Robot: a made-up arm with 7 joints. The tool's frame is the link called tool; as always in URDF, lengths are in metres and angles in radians.
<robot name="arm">
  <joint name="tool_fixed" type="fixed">
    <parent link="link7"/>
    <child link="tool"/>
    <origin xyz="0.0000 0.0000 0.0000" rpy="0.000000 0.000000 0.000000"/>
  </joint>
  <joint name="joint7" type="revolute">
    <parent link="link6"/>
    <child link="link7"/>
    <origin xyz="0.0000 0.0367 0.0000" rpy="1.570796 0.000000 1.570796"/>
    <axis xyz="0 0 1"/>
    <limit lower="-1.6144" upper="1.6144"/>
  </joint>
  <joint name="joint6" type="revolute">
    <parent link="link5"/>
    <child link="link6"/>
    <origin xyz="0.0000 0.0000 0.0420" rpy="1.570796 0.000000 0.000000"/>
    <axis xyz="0 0 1"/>
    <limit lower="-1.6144" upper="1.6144"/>
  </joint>
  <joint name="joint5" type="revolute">
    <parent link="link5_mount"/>
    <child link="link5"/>
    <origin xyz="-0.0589 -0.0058 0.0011" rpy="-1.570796 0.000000 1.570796"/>
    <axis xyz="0 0 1"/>
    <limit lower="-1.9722" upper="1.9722"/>
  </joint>
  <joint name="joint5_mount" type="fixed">
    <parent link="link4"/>
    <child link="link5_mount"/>
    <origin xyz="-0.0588 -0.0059 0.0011" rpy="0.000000 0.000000 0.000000"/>
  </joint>
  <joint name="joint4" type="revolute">
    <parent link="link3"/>
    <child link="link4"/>
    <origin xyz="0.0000 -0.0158 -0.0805" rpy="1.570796 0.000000 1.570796"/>
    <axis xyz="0 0 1"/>
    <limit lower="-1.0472" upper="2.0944"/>
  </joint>
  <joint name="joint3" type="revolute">
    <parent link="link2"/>
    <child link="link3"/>
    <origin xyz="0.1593 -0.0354 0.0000" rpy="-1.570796 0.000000 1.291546"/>
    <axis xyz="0 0 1"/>
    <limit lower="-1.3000" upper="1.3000"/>
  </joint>
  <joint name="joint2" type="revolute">
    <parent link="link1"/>
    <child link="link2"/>
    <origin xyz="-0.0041 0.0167 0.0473" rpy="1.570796 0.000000 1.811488"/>
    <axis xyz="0 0 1"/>
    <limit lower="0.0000" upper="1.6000"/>
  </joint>
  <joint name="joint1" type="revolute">
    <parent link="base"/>
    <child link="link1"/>
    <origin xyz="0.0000 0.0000 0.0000" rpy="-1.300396 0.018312 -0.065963"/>
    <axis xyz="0 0 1"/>
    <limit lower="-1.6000" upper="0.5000"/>
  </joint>
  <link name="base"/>
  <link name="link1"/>
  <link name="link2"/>
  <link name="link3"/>
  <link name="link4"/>
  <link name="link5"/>
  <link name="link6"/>
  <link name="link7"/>
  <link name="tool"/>
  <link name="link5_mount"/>
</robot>
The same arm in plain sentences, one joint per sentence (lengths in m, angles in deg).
The arm has seven revolute joints in a row. What follows holds with every joint at zero, and every direction is one of the base frame's. The first joint lies at the same point as the base frame's origin and turns about the direction (0.068403, 0.961235, 0.26711), from -91.67 to 28.65 deg. The second joint lies 0.0009 m along -x and 0.0502 m along +y and 0.0034 m along -z from the first joint and turns about the direction (0.968889, -0.0002, -0.247497), from 0 to 91.67 deg. The third joint lies 0.0403 m along -x and 0.0099 m along +y and 0.1578 m along -z from the second joint and turns about the direction (0.247497, -0.0001, 0.968889), from -74.48 to 74.48 deg. The fourth joint lies 0.0046 m along -x and 0.0819 m along -z from the third joint and turns about the direction (0.0002, 1, 0), from -60 to 120 deg. The fifth joint lies 0.1111 m along +x and 0.0022 m along +y and 0.0405 m along -z from the fourth joint and turns about the direction (0.968889, -0.0002, -0.247497), from -113 to 113 deg. The sixth joint lies 0.0407 m along +x and 0.0104 m along -z from the fifth joint and turns about the direction (0.0002, 1, 0), from -92.5 to 92.5 deg. The seventh joint lies 0.0356 m along +x and 0.0091 m along -z from the sixth joint and turns about the direction (0.247497, -0.0001, 0.968889), from -92.5 to 92.5 deg. The tool frame, which is the frame that the pose is given for, lies at the same point as the seventh joint; its axes are the base frame's turned by roll 0, pitch 14.33 and yaw -0.01 deg (as in URDF: about the fixed x, then y, then z).
